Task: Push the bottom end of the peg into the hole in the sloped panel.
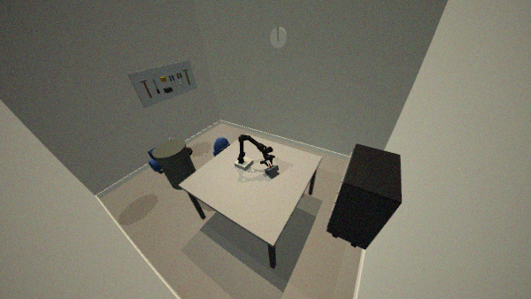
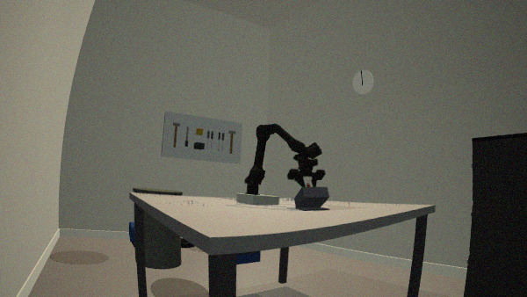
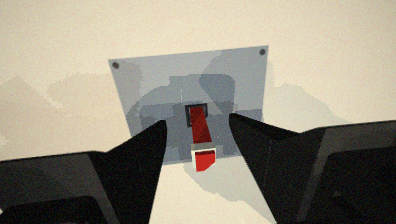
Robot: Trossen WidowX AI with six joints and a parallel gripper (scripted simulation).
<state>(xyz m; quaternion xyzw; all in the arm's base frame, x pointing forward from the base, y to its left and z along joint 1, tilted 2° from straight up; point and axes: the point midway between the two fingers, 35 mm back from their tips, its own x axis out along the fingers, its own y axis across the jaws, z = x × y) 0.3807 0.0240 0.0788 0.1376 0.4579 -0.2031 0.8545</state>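
Right now the red peg is 10 mm behind my gripper tip, 10 mm to the left of it and 10 mm above it. From my gripper tip the other things lie so: dark sloped panel: 20 mm ahead, 10 mm to the right, 40 mm below.
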